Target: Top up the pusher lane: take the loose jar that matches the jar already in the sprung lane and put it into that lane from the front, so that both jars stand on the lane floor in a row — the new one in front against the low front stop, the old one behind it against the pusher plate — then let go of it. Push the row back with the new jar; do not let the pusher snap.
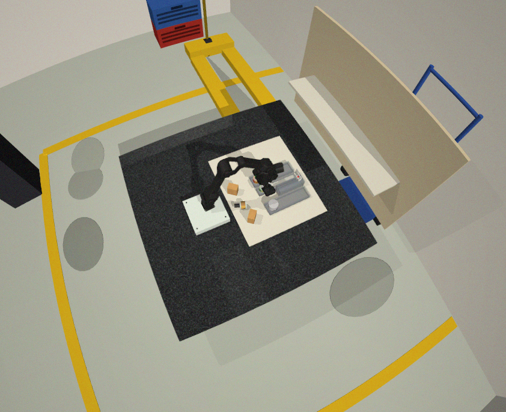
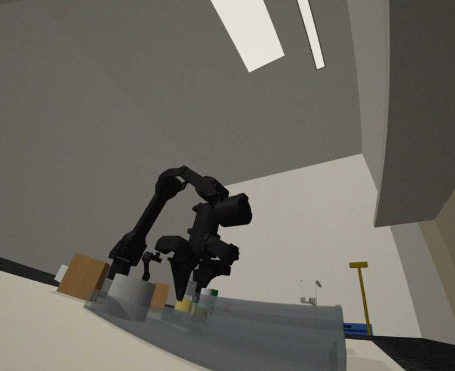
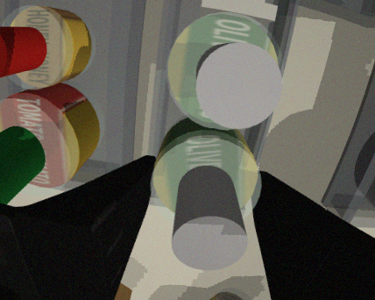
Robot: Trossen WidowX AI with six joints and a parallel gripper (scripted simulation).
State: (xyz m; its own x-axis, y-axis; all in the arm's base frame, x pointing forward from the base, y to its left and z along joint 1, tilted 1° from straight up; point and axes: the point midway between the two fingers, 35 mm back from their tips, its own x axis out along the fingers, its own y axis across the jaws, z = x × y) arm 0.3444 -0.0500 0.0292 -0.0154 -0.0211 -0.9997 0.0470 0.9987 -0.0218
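My gripper tip is now 130 mm to the left of the wide grey cylinder and 10 mm above it. From my gripper tip the other things lie so: clear lane rack: 140 mm ahead, 30 mm to the right, 20 mm below; pale pusher plate: 150 mm ahead, 40 mm to the right, 10 mm above.
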